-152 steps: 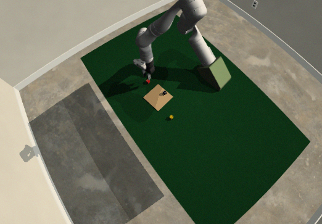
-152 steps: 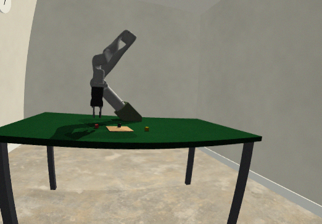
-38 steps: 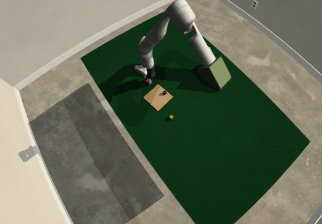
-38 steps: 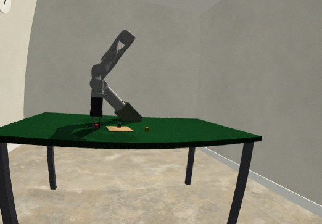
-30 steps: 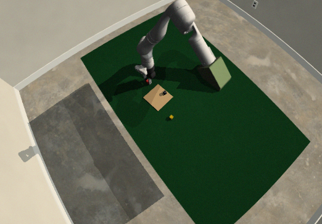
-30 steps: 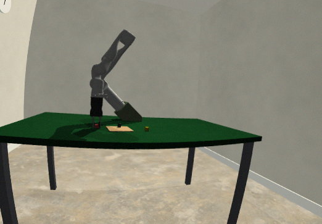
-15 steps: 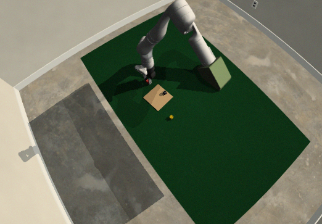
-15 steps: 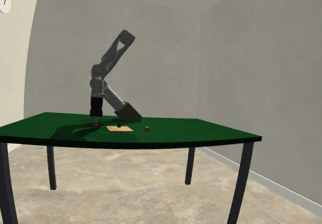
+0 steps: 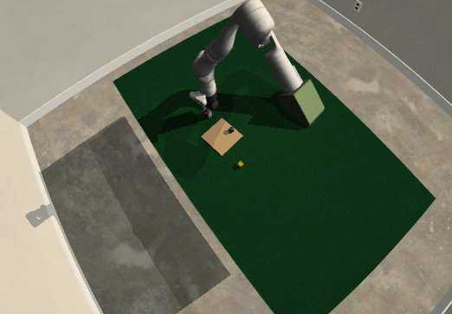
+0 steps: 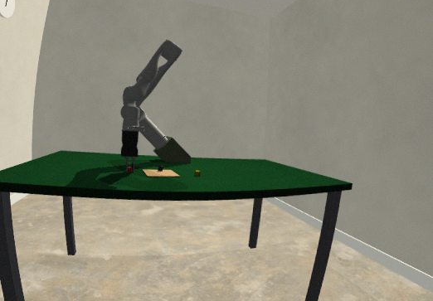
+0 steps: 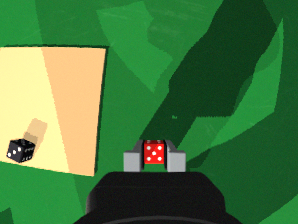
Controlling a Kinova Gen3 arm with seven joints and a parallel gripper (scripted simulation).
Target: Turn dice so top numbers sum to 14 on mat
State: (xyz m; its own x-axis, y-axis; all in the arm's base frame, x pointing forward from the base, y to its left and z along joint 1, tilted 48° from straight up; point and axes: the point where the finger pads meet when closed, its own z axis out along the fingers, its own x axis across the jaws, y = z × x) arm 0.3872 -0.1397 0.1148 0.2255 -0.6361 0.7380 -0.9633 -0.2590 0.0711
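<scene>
Right now my hand is 10 mm above the red die. The rest, counted from my hand: black die 40 mm behind, 140 mm to the left, 10 mm below; yellow die 40 mm ahead, 300 mm to the left, 10 mm below; tan mat 20 mm ahead, 140 mm to the left, 20 mm below.
</scene>
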